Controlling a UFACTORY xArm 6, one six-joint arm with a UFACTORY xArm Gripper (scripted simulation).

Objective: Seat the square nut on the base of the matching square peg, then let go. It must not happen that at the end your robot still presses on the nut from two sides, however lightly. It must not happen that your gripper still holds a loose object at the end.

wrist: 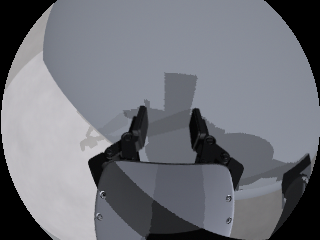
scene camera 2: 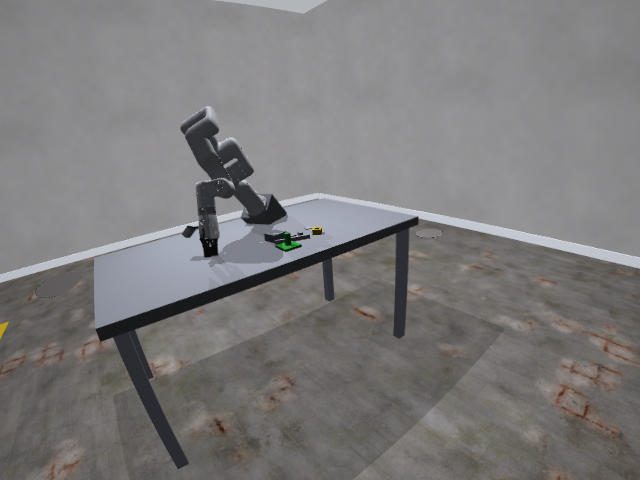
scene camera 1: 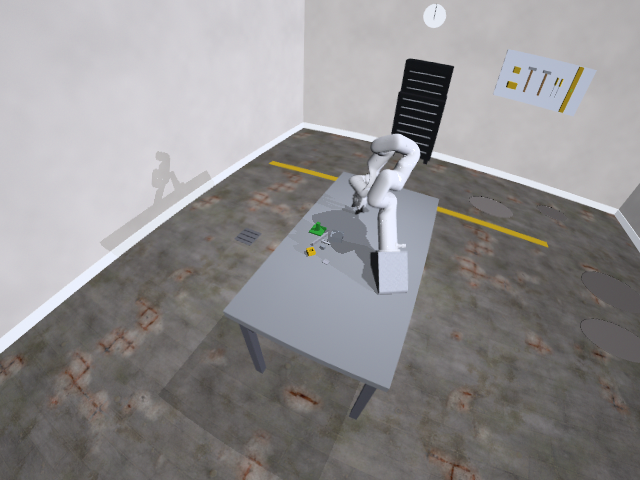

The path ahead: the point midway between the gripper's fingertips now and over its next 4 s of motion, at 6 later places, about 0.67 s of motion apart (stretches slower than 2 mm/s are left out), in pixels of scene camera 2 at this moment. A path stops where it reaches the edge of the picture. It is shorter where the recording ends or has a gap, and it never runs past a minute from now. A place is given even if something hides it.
The gripper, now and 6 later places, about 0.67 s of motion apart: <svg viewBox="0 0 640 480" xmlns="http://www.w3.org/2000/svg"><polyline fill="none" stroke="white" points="211,256 216,255 226,253 235,250 245,248 256,245 266,243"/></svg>
